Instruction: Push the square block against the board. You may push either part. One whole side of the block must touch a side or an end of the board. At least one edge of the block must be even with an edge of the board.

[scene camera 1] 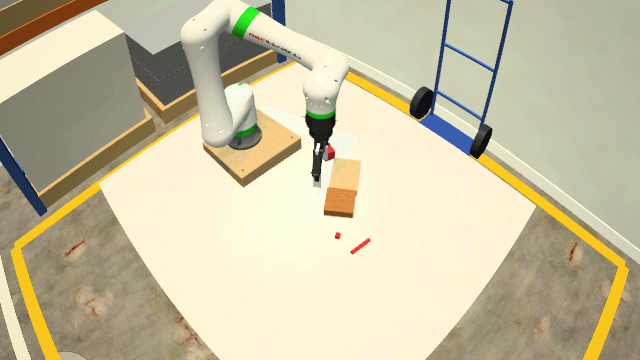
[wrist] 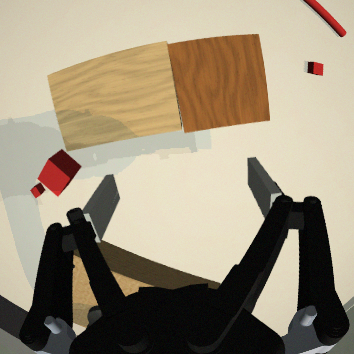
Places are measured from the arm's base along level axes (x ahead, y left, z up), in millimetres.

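Where they show: gripper, fingertip midpoint: (scene camera 1: 320, 172) (wrist: 180, 178); arm's base, origin of the base link: (scene camera 1: 244, 137).
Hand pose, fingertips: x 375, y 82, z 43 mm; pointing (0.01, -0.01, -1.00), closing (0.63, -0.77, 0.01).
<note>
Things, the pixels of their top centre, and the offset from my fingertips.
- darker brown square block, middle of its top: (wrist: 221, 81) (scene camera 1: 340, 200) dx +97, dy +7, dz -63 mm
- red block, middle of its top: (wrist: 52, 178) (scene camera 1: 327, 149) dx -113, dy +132, dz -54 mm
- tiny red cube, middle of its top: (wrist: 35, 192) dx -176, dy +165, dz -78 mm
- small red cube, middle of its top: (wrist: 318, 68) (scene camera 1: 337, 234) dx +193, dy -89, dz -78 mm
- red rod, middle of its top: (wrist: 326, 13) (scene camera 1: 360, 245) dx +274, dy -61, dz -80 mm
The darker brown square block (scene camera 1: 340, 202) (wrist: 220, 84) and the paler, longer board (scene camera 1: 346, 172) (wrist: 116, 95) lie flat, end to end. One side of the block faces the board's end along a narrow dark seam, thinnest toward the far edge in the wrist view. Their long-side edges look nearly even, with a very slight step at the corners; exact contact is too fine to tell. My gripper (scene camera 1: 322, 169) (wrist: 180, 178) is open and empty, its fingers wide apart, beside both parts on the robot base's side. Its height above the table is hard to judge.
A red block (scene camera 1: 330, 153) (wrist: 59, 172) lies near the board's far end, with a tiny red cube (wrist: 37, 190) beside it. Beyond the block are another small red cube (scene camera 1: 337, 235) (wrist: 315, 68) and a red rod (scene camera 1: 360, 246) (wrist: 327, 19). The wooden robot base (scene camera 1: 272, 162) stands left.
</note>
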